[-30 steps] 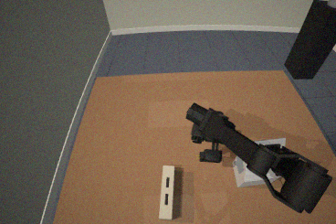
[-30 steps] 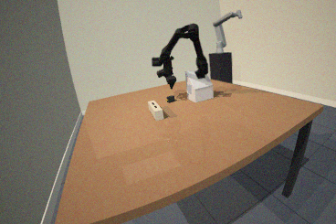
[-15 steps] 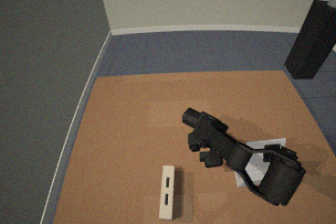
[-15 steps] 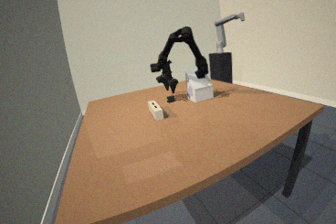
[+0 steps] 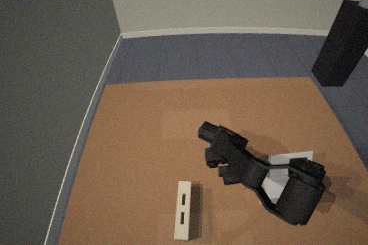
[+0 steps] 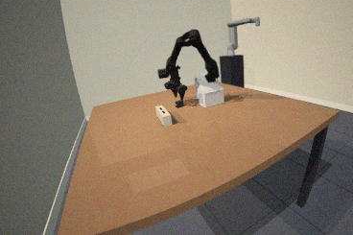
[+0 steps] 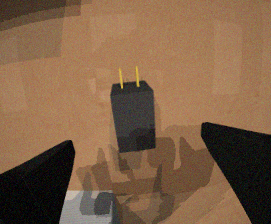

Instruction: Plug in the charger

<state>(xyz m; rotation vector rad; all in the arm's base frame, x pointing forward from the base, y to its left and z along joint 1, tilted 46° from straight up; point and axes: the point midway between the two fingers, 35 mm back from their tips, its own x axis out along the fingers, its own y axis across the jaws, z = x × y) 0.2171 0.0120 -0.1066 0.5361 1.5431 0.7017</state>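
Right now the dark two-prong charger is 20 mm ahead of my gripper tip and 40 mm below it.
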